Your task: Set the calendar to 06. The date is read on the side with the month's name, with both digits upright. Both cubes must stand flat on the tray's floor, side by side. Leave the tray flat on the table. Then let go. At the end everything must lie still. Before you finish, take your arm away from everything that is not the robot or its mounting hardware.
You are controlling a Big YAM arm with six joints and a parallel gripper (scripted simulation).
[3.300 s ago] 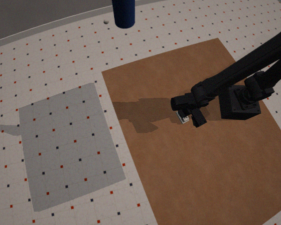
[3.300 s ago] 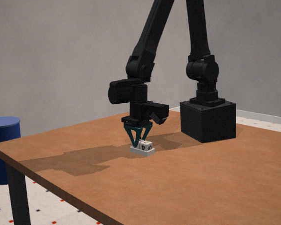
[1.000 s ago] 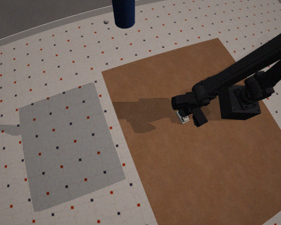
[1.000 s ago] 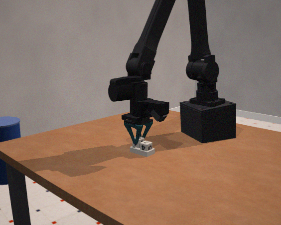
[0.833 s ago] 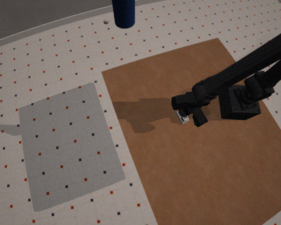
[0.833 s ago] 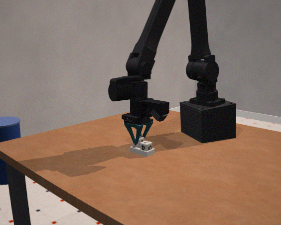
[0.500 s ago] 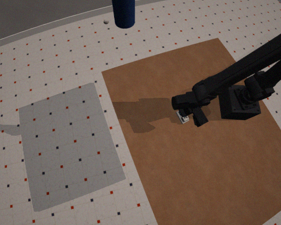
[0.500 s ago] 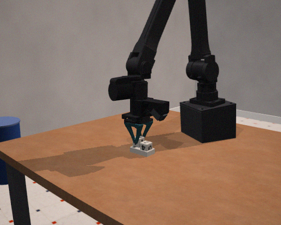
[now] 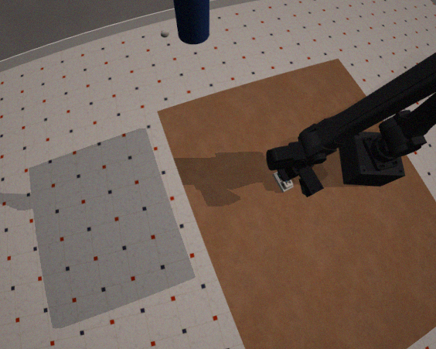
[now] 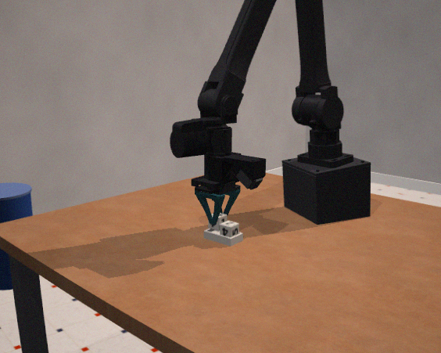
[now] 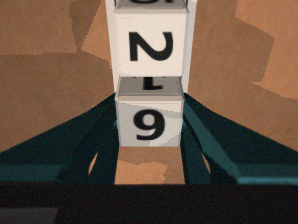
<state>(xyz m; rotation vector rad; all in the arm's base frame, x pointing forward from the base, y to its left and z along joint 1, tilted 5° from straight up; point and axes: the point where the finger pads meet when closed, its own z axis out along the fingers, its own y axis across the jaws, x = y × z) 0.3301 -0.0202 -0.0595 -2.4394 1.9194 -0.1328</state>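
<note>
My hand is 20 mm to the right of the white tray and 30 mm above it. From my hand the other things lie so: white digit cube: 10 mm below.
</note>
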